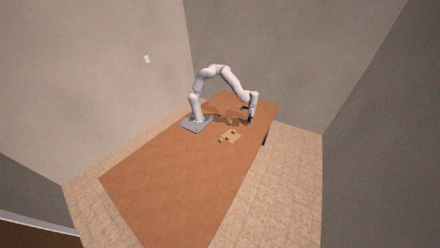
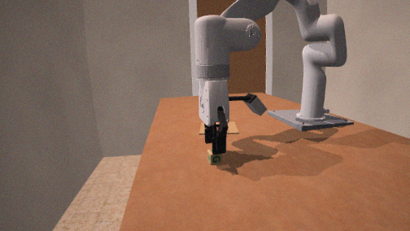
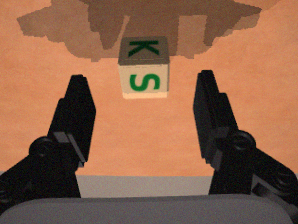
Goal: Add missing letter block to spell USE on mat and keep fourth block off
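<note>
My gripper is now 4 cm above the block. Round my hand: mat (10 cm behind, 26 cm to the right, 5 cm below).
</note>
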